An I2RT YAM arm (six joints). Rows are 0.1 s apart.
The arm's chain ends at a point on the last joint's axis. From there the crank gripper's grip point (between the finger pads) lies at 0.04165 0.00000 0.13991 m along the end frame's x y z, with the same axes.
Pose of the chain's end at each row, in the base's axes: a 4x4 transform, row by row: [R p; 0 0 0 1], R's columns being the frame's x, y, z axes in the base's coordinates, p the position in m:
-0.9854 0.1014 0.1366 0.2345; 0.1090 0.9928 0.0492 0.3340; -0.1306 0.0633 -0.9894 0.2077; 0 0 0 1
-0.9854 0.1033 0.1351 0.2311; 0.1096 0.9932 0.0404 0.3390; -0.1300 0.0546 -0.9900 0.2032; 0 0 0 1
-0.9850 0.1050 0.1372 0.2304; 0.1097 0.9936 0.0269 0.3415; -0.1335 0.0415 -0.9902 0.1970; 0 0 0 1
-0.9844 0.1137 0.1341 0.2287; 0.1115 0.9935 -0.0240 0.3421; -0.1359 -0.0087 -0.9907 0.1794; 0 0 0 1
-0.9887 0.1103 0.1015 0.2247; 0.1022 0.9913 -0.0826 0.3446; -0.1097 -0.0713 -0.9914 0.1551; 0 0 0 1
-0.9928 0.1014 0.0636 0.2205; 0.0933 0.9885 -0.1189 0.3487; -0.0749 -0.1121 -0.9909 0.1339; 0 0 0 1
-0.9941 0.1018 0.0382 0.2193; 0.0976 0.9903 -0.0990 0.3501; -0.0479 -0.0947 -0.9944 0.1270; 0 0 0 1
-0.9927 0.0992 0.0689 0.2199; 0.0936 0.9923 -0.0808 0.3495; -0.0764 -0.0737 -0.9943 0.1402; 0 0 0 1
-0.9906 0.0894 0.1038 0.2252; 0.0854 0.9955 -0.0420 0.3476; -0.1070 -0.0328 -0.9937 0.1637; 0 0 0 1
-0.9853 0.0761 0.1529 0.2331; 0.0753 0.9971 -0.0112 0.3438; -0.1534 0.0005 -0.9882 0.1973; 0 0 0 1
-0.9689 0.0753 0.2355 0.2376; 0.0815 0.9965 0.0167 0.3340; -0.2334 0.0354 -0.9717 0.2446; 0 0 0 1
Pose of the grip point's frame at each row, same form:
-0.9854 0.1014 0.1366 0.2126; 0.1090 0.9928 0.0492 0.3454; -0.1306 0.0633 -0.9894 0.0638; 0 0 0 1
-0.9854 0.1033 0.1351 0.2090; 0.1096 0.9932 0.0404 0.3492; -0.1300 0.0546 -0.9900 0.0593; 0 0 0 1
-0.9850 0.1050 0.1372 0.2086; 0.1097 0.9936 0.0269 0.3498; -0.1335 0.0415 -0.9902 0.0529; 0 0 0 1
-0.9844 0.1137 0.1341 0.2065; 0.1115 0.9935 -0.0240 0.3434; -0.1359 -0.0087 -0.9907 0.0351; 0 0 0 1
-0.9887 0.1103 0.1015 0.1977; 0.1022 0.9913 -0.0826 0.3373; -0.1097 -0.0713 -0.9914 0.0118; 0 0 0 1
-0.9928 0.1014 0.0636 0.1880; 0.0933 0.9885 -0.1189 0.3360; -0.0749 -0.1121 -0.9909 -0.0079; 0 0 0 1
-0.9941 0.1018 0.0382 0.1832; 0.0976 0.9903 -0.0990 0.3403; -0.0479 -0.0947 -0.9944 -0.0141; 0 0 0 1
-0.9927 0.0992 0.0689 0.1882; 0.0936 0.9923 -0.0808 0.3421; -0.0764 -0.0737 -0.9943 -0.0021; 0 0 0 1
-0.9906 0.0894 0.1038 0.1985; 0.0854 0.9955 -0.0420 0.3453; -0.1070 -0.0328 -0.9937 0.0202; 0 0 0 1
-0.9853 0.0761 0.1529 0.2135; 0.0753 0.9971 -0.0112 0.3454; -0.1534 0.0005 -0.9882 0.0527; 0 0 0 1
-0.9689 0.0753 0.2355 0.2302; 0.0815 0.9965 0.0167 0.3397; -0.2334 0.0354 -0.9717 0.0989; 0 0 0 1

